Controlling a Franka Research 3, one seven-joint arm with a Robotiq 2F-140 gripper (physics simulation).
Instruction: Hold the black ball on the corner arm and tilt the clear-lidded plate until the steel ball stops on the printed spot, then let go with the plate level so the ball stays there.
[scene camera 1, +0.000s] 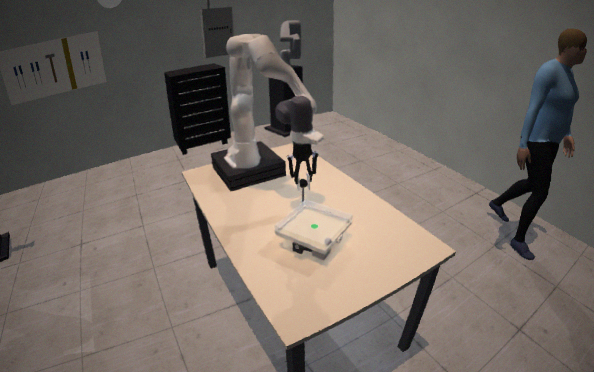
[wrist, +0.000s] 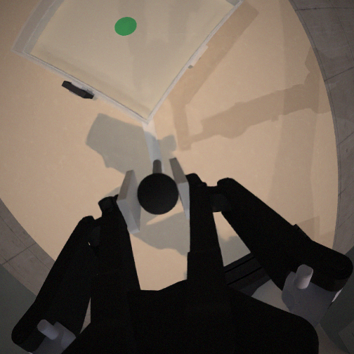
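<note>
The black ball (scene camera 1: 303, 183) (wrist: 158, 194) stands on top of a thin post at the end of the corner arm (wrist: 151, 139). My gripper (scene camera 1: 303, 184) (wrist: 154, 176) is shut on the black ball, with one pale pad on each side of it. The clear-lidded plate (scene camera 1: 295, 239) (wrist: 100, 60) looks tipped down towards its front corner, away from the gripper. The steel ball (scene camera 1: 328, 241) lies inside near that front corner, away from the green printed spot (scene camera 1: 314, 226) (wrist: 125, 26) at the middle. The steel ball does not show in the wrist view.
The plate rests on a dark support (scene camera 1: 321, 254) on the wooden table (scene camera 1: 370, 260). The arm's black base (scene camera 1: 250, 170) stands at the table's back left. A black drawer cabinet (scene camera 1: 200, 107) stands behind. A person (scene camera 1: 555, 105) is on the floor to the right, away from the table.
</note>
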